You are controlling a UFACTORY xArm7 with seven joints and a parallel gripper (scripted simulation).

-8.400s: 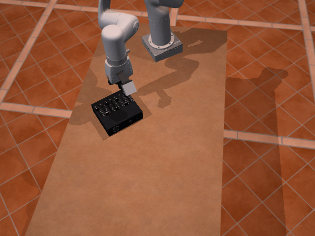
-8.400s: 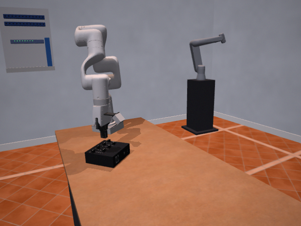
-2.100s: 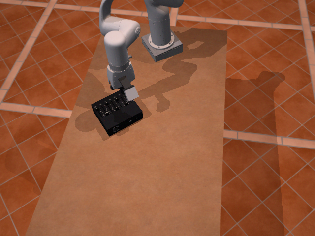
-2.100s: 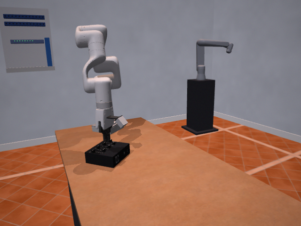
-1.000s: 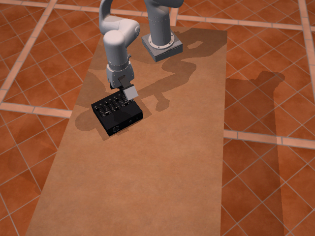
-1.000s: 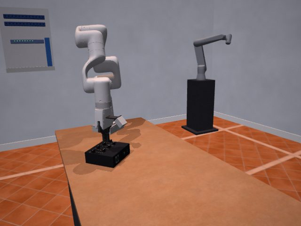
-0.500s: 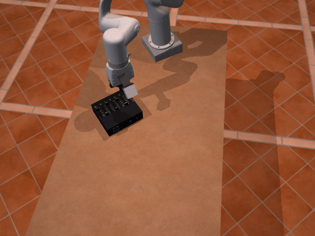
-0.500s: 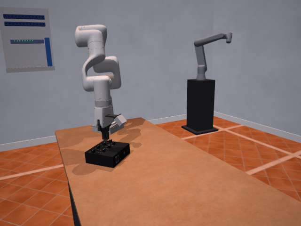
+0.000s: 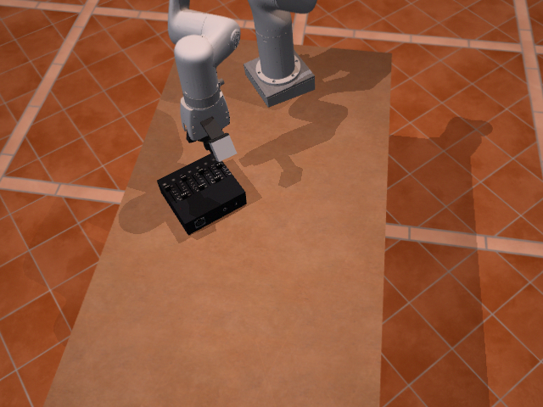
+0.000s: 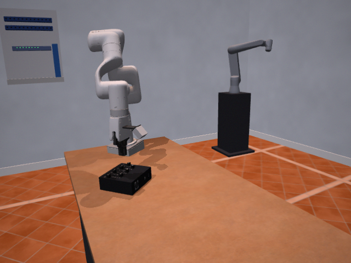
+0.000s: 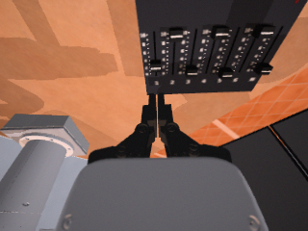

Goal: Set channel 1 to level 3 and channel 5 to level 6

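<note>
Right now the channel 1 fader cap is 20 mm ahead of my hand, 20 mm to the left of it and 50 mm below it. Round my hand: channel 2 fader cap: 60 mm ahead, 30 mm to the left, 50 mm below.
</note>
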